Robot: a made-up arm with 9 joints. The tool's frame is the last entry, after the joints.
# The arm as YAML. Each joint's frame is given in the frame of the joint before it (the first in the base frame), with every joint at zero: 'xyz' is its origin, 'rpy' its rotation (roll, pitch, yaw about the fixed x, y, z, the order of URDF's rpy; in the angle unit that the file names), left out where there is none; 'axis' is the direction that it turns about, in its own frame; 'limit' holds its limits. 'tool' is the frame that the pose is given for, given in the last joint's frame.
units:
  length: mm
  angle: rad
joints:
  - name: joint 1
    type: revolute
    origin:
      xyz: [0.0, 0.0, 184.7]
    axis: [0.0, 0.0, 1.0]
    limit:
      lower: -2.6
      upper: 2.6
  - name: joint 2
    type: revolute
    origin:
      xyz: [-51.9, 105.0, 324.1]
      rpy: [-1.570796, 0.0, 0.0]
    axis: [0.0, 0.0, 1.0]
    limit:
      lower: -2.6
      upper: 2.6
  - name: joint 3
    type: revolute
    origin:
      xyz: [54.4, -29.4, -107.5]
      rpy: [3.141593, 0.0, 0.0]
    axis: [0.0, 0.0, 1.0]
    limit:
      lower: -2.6
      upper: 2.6
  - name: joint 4
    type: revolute
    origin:
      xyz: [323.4, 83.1, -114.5]
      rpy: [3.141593, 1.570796, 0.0]
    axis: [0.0, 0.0, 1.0]
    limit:
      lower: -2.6
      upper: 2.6
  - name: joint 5
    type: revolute
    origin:
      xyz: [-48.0, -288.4, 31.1]
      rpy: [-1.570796, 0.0, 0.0]
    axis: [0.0, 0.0, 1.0]
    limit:
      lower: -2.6
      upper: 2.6
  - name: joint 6
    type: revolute
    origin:
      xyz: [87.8, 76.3, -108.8]
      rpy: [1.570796, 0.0, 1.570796]
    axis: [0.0, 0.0, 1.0]
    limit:
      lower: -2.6
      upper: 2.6
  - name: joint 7
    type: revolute
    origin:
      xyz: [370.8, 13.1, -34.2]
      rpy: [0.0, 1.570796, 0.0]
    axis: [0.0, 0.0, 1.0]
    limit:
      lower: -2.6
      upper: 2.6
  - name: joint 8
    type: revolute
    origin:
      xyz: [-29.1, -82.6, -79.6]
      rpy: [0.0, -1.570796, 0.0]
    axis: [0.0, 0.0, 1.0]
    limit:
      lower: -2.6
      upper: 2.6
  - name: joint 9
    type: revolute
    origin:
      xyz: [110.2, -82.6, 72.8]
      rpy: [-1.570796, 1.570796, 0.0]
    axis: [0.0, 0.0, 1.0]
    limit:
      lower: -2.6
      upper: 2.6
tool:
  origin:
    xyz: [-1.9, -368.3, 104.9]
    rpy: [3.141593, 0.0, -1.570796]
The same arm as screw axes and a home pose.
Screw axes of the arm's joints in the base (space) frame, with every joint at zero. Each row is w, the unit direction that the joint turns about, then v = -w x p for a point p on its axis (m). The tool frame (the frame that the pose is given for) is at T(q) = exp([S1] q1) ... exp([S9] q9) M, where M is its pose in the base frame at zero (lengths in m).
S1: w 0 0 1 v 0 0 0
S2: w 0 1 0 v -0.5088 0 -0.0519
S3: w 0 -1 0 v 0.5382 0 -0.0025
S4: w -1 0 0 v 0 -0.6213 0.112
S5: w 0 0 -1 v -0.064 0.2948 0
S6: w 0 1 0 v -1.0185 0 0.3711
S7: w 1 0 0 v 0 1.0054 -0.1176
S8: w 0 1 0 v -1.088 0 0.6623
S9: w 0 0 -1 v -0.2195 0.7725 0
M =
1 0 0 1.1408
0 1 -0.000001 0.2214
0 0.000001 1 1.0657
0 0 0 1
Joint limits (deg, base to tool): -148.97..148.97 -148.97..148.97 -148.97..148.97 -148.97..148.97 -148.97..148.97 -148.97..148.97 -148.97..148.97 -148.97..148.97 -148.97..148.97

